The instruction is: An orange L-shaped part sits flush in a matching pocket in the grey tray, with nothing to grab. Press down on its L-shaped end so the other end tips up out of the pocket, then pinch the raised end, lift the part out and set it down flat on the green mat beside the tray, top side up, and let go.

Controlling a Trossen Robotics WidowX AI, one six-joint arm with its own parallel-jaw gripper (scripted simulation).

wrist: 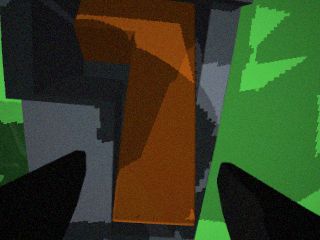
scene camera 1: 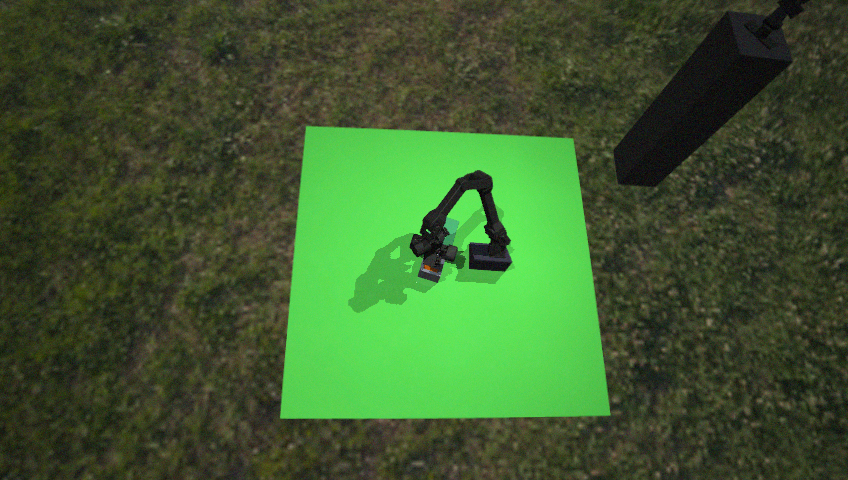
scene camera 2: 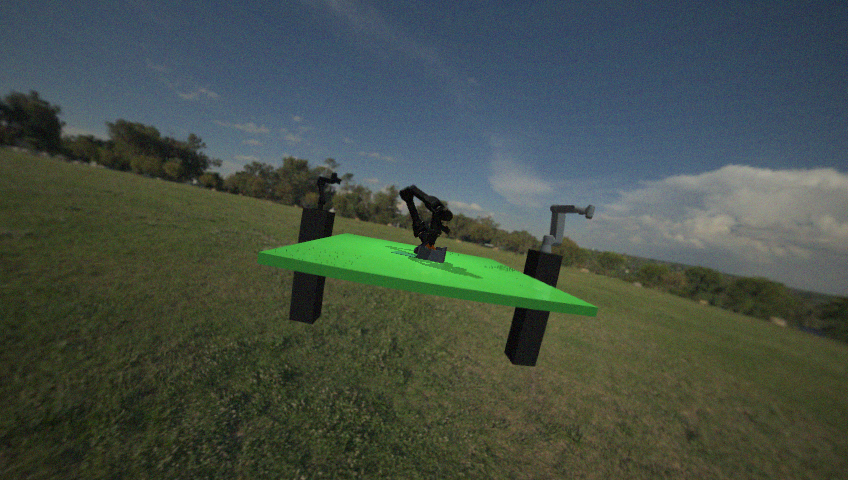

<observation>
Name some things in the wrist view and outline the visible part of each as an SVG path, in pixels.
The gripper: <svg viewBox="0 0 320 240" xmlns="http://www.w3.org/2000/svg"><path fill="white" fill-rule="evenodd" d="M221 163L219 175L217 175L217 187L219 187L221 212L223 212L225 223L227 223L229 239L320 240L319 215L304 208L304 205L299 205L296 201L288 199L283 193L276 192L276 189L269 187L264 181L255 179L255 177L249 175L248 172L237 167L237 165ZM85 152L75 151L69 153L69 155L67 153L67 155L51 161L51 163L44 165L44 167L33 169L27 175L17 177L11 183L1 185L0 240L63 240L65 233L67 233L65 229L71 223L73 212L75 212L77 203L79 203L81 187L83 187L85 173L87 173Z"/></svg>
An orange L-shaped part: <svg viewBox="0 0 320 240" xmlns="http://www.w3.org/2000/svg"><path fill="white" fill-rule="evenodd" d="M81 0L73 27L75 27L84 60L131 64L127 101L125 101L123 135L121 135L119 169L117 169L115 201L113 201L113 221L116 221L116 223L189 225L191 227L191 225L195 225L195 4L169 0Z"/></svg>
</observation>
